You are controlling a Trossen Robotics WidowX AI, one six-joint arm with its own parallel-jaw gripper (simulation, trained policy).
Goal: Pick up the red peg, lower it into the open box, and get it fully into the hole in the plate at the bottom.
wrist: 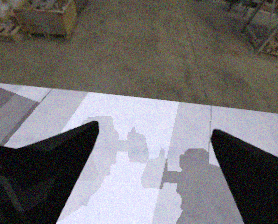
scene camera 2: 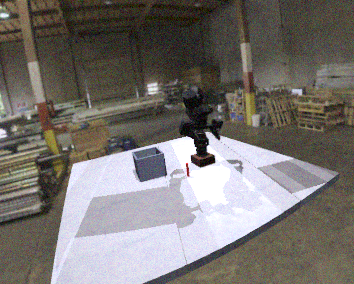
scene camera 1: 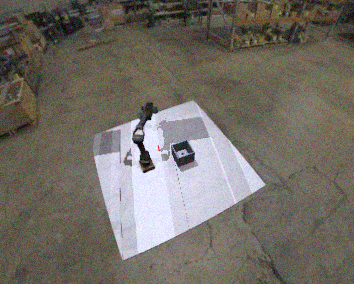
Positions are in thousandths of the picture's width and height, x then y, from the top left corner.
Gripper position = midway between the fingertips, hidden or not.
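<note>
My gripper (scene camera 2: 595, 495), (wrist: 556, 583). Box (scene camera 2: 422, 576); out of frame in the wrist view.
</note>
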